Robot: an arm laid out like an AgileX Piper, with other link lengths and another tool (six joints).
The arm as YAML. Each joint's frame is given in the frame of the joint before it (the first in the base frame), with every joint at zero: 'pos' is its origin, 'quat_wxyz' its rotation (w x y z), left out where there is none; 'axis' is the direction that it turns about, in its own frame. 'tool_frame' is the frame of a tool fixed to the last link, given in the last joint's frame.
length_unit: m
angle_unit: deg
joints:
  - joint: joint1
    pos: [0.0, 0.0, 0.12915]
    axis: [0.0, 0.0, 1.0]
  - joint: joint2
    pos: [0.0, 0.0, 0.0]
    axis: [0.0, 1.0, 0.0]
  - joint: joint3
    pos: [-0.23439, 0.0, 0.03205]
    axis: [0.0, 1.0, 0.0]
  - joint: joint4
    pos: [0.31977, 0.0, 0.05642]
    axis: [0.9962, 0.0, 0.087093]
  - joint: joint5
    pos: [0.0, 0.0, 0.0]
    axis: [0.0, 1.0, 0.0]
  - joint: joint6
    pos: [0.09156, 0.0, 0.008]
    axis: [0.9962, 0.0, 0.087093]
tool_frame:
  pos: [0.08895, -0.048, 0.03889]
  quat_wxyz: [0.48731, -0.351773, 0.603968, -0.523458]
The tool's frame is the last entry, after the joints.
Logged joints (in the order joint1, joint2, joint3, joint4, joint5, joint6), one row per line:
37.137, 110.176, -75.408, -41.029, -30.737, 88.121
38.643, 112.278, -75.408, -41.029, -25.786, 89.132
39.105, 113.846, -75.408, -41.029, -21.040, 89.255
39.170, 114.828, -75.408, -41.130, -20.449, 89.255
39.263, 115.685, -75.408, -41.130, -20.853, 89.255
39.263, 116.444, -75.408, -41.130, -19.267, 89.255
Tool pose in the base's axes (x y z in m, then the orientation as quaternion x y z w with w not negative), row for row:
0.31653, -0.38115, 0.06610, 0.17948, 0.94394, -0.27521, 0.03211
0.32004, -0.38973, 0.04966, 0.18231, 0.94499, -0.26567, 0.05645
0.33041, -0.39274, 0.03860, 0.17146, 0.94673, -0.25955, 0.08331
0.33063, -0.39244, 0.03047, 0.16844, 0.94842, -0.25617, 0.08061
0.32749, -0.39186, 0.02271, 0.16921, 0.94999, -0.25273, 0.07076
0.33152, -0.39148, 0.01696, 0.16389, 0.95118, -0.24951, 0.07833
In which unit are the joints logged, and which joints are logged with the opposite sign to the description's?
The joints are logged in degrees. Opposite sign: joint1, joint5.
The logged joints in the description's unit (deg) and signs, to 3 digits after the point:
-37.137, 110.176, -75.408, -41.029, 30.737, 88.121
-38.643, 112.278, -75.408, -41.029, 25.786, 89.132
-39.105, 113.846, -75.408, -41.029, 21.040, 89.255
-39.170, 114.828, -75.408, -41.130, 20.449, 89.255
-39.263, 115.685, -75.408, -41.130, 20.853, 89.255
-39.263, 116.444, -75.408, -41.130, 19.267, 89.255

